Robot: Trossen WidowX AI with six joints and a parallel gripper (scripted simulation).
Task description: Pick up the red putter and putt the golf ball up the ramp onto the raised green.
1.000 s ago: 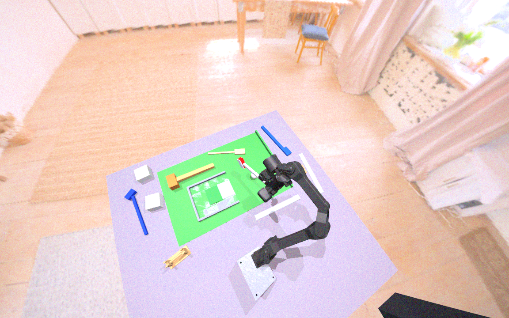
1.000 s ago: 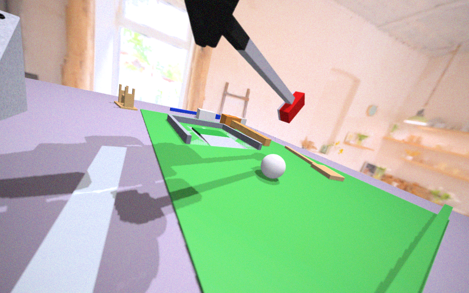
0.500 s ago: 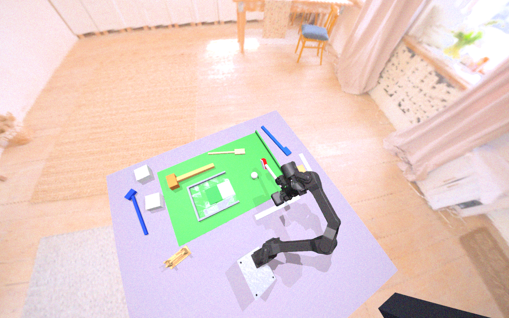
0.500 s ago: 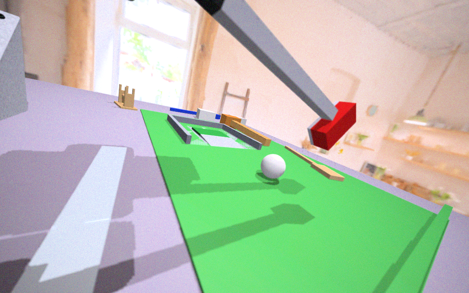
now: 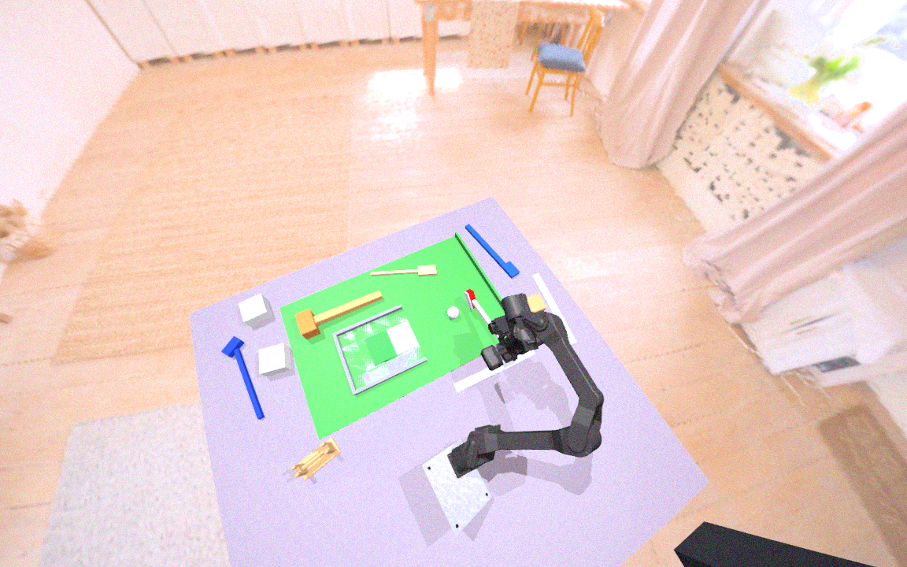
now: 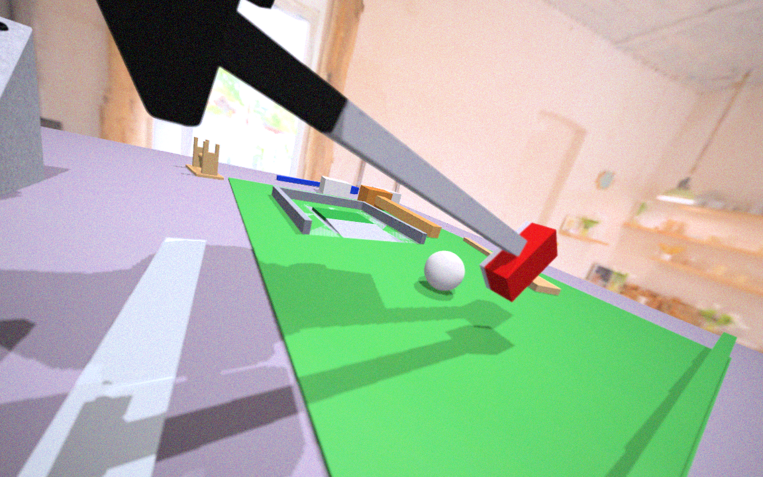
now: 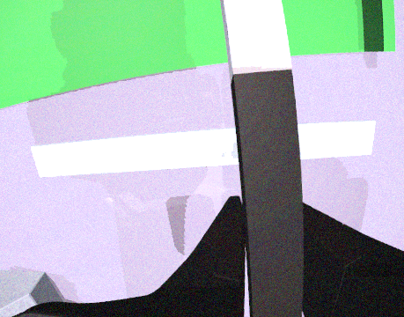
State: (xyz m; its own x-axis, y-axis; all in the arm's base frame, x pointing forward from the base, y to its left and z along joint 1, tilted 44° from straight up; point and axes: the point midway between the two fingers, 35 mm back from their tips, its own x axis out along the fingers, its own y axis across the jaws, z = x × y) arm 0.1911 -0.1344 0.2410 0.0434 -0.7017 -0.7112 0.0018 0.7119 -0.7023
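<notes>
Right now the red putter is 120 mm ahead of my gripper tip and 10 mm below it. Round my gripper tip: white golf ball (220 mm ahead, 80 mm below, 70 mm to the left); then orange cube (200 mm to the right, 120 mm ahead, 80 mm below); then wooden stand (630 mm to the left, 70 mm below, 10 mm behind).
</notes>
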